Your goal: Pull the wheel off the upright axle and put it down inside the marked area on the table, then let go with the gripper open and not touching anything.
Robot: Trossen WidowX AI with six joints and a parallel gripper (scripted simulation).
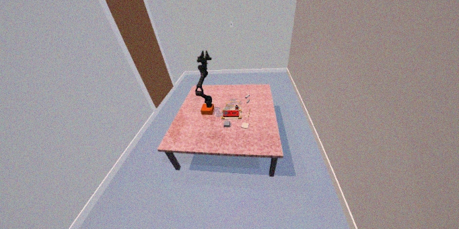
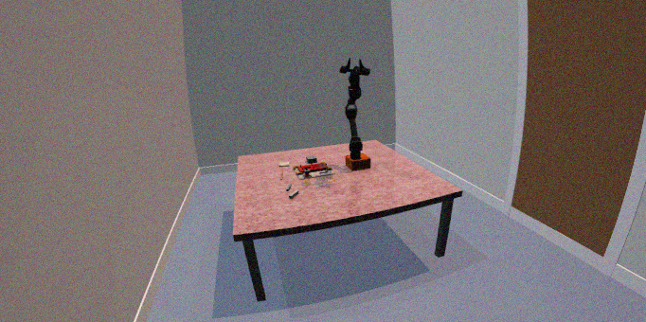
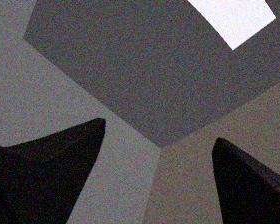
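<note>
The dark wheel lies 73 cm below my gripper tip, 32 cm ahead of it and 13 cm to the right of it. The rest, counted from my gripper tip: thin stick: 76 cm below, 47 cm ahead, 23 cm to the right; grey plate: 76 cm below, 26 cm ahead, 23 cm to the right; grey block: 75 cm below, 42 cm to the right, 20 cm ahead.
</note>
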